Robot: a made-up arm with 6 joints.
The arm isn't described. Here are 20 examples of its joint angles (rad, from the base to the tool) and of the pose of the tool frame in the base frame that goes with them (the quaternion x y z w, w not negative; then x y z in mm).
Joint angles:
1: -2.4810 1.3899 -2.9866 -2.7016 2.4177 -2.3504
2: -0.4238 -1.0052 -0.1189 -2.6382 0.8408 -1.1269
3: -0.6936 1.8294 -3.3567 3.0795 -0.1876 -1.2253
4: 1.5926 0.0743 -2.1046 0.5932 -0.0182 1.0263
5: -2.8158 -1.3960 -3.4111 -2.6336 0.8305 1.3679
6: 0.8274 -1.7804 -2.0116 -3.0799 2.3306 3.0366
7: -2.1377 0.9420 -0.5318 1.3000 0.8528 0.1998
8: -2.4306 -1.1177 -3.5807 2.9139 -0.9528 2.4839
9: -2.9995 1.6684 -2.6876 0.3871 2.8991 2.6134
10: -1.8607 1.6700 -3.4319 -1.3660 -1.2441 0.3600
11: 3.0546 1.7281 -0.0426 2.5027 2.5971 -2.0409
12: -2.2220 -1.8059 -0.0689 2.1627 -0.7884 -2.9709
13: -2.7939 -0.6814 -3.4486 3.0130 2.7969 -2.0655
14: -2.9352 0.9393 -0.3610 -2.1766 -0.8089 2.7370
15: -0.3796 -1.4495 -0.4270 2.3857 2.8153 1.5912
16: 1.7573 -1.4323 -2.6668 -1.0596 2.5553 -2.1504
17: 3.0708 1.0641 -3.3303 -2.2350 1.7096 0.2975
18: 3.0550 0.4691 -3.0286 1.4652 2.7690 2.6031
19: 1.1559 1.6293 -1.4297 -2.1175 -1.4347 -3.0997
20: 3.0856 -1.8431 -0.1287 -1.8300 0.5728 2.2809
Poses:
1: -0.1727 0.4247 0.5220 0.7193 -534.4 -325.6 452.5
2: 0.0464 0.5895 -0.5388 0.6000 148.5 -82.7 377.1
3: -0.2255 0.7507 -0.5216 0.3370 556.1 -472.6 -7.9
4: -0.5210 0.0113 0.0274 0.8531 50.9 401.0 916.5
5: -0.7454 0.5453 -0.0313 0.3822 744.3 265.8 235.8
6: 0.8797 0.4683 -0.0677 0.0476 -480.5 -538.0 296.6
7: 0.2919 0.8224 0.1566 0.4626 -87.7 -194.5 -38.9
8: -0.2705 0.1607 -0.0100 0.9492 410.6 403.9 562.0
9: 0.5227 0.2592 0.7436 0.3267 -469.5 -117.9 -15.4
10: 0.5699 0.2240 0.4559 0.6459 -11.8 -585.5 265.7
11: -0.6176 -0.6116 0.4339 0.2371 -118.2 -84.3 -56.6
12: 0.3800 -0.6625 -0.1540 0.6269 -63.8 146.1 277.4
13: -0.3844 -0.8666 0.2363 0.2131 431.7 137.0 498.1
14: 0.2347 0.7883 -0.1091 0.5583 -117.2 -165.8 162.5
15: -0.7239 -0.0851 0.5153 0.4507 -174.8 174.1 563.4
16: 0.2296 0.7592 0.6085 0.0261 236.7 -499.9 497.4
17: -0.4351 -0.3473 -0.8031 0.2125 -530.3 153.0 705.7
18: 0.5875 0.7446 -0.0205 0.3163 -307.7 -118.5 722.4
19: 0.7175 -0.0237 -0.6850 0.1240 12.3 337.1 -48.3
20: -0.3381 -0.3972 0.0169 0.8530 -18.4 -14.0 432.5
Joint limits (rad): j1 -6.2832..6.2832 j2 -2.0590..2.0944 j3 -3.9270..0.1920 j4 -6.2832..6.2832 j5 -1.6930..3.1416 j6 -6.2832..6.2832
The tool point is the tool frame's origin. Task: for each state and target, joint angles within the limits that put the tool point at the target. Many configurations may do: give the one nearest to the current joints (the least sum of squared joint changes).
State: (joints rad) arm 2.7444 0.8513 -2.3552 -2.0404 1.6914 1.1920
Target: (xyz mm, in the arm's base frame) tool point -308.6 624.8 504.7
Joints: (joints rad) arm 2.2399 0.8482 -2.3007 -1.9438 1.8444 1.1920
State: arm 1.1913 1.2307 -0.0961 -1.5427 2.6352 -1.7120
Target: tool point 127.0 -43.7 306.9
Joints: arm 0.9062 0.9415 0.1920 -0.8598 2.1044 -1.7120
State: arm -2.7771 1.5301 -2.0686 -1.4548 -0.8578 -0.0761
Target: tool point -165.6 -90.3 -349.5
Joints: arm -3.4417 2.0944 -1.6284 -1.9169 -0.3529 -0.0761
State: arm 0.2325 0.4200 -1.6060 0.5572 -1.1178 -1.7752
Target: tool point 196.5 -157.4 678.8
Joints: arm -0.1848 -0.1623 -1.1036 1.0590 -1.5409 -1.7752
